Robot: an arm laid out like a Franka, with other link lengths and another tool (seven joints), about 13 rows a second.
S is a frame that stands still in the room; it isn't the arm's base.
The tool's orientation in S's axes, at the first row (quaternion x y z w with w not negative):
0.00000 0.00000 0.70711 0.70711
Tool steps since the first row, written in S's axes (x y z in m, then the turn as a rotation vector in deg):
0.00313 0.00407 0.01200 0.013 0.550 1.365
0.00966 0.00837 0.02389 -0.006 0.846 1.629
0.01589 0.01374 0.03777 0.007 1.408 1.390
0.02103 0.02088 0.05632 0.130 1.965 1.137
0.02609 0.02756 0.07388 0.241 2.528 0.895
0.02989 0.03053 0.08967 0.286 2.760 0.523
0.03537 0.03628 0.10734 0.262 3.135 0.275
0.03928 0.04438 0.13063 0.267 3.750 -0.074
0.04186 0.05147 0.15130 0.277 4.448 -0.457
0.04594 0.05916 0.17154 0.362 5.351 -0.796
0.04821 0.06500 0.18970 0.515 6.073 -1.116
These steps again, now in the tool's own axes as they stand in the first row. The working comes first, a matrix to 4 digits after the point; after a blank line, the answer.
The tool's axes in the first row as the columns of a matrix, in S's axes (used below as rounded here):
0.0000 -1.0000 0.0000
1.0000 0.0000 0.0000
0.0000 0.0000 1.0000

0.00407 -0.00313 0.01200 0.550 -0.013 1.365
0.00837 -0.00966 0.02389 0.846 0.006 1.629
0.01374 -0.01589 0.03777 1.408 -0.007 1.390
0.02088 -0.02103 0.05632 1.965 -0.130 1.137
0.02756 -0.02609 0.07388 2.528 -0.241 0.895
0.03053 -0.02989 0.08967 2.760 -0.286 0.523
0.03628 -0.03537 0.10734 3.135 -0.262 0.275
0.04438 -0.03928 0.13063 3.750 -0.267 -0.074
0.05147 -0.04186 0.15130 4.448 -0.277 -0.457
0.05916 -0.04594 0.17154 5.351 -0.362 -0.796
0.06500 -0.04821 0.18970 6.073 -0.515 -1.116

